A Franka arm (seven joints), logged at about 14 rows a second.
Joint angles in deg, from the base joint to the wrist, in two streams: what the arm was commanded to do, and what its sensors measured. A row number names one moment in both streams.
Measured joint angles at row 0:
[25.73 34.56 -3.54 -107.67 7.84 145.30 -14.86]
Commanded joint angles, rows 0 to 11:
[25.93 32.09 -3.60 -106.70 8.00 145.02 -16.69]
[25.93 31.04 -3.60 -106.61 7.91 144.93 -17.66]
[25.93 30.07 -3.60 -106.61 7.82 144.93 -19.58]
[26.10 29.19 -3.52 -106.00 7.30 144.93 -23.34]
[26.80 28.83 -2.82 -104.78 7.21 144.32 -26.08]
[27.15 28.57 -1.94 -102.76 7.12 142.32 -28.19]
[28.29 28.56 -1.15 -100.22 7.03 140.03 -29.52]
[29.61 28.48 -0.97 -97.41 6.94 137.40 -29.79]
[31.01 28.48 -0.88 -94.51 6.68 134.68 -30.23]
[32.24 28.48 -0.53 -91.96 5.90 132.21 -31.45]
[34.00 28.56 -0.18 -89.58 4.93 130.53 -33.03]
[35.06 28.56 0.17 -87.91 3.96 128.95 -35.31]
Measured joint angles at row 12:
[33.22 28.15 -0.21 -92.17 5.73 132.69 -31.49]
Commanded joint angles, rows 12 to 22:
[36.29 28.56 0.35 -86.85 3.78 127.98 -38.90]
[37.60 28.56 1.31 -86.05 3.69 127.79 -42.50]
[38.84 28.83 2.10 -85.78 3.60 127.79 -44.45]
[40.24 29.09 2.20 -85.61 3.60 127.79 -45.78]
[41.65 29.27 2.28 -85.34 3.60 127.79 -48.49]
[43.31 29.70 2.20 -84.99 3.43 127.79 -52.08]
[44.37 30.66 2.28 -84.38 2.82 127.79 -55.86]
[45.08 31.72 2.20 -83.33 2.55 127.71 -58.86]
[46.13 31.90 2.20 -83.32 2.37 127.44 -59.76]
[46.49 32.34 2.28 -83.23 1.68 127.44 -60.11]
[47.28 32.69 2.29 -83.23 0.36 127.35 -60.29]
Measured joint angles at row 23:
[46.30 31.04 2.48 -85.83 2.23 128.91 -58.16]
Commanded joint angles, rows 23 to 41:
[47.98 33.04 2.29 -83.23 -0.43 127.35 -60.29]
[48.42 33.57 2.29 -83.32 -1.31 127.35 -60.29]
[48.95 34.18 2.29 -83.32 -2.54 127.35 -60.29]
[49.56 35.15 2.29 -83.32 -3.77 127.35 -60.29]
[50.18 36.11 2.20 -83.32 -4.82 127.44 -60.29]
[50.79 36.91 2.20 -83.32 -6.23 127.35 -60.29]
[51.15 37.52 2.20 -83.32 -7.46 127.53 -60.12]
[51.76 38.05 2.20 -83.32 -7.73 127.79 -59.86]
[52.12 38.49 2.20 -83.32 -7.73 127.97 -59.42]
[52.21 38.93 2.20 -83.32 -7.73 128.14 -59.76]
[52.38 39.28 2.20 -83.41 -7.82 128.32 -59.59]
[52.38 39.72 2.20 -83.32 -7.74 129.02 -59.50]
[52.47 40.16 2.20 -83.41 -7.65 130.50 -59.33]
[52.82 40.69 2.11 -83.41 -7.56 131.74 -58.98]
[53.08 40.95 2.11 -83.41 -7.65 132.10 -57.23]
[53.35 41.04 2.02 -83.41 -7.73 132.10 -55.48]
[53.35 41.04 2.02 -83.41 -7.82 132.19 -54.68]
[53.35 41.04 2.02 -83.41 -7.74 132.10 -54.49]
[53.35 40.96 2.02 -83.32 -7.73 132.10 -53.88]
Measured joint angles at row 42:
[52.50 39.87 2.43 -84.64 -7.02 132.00 -56.18]
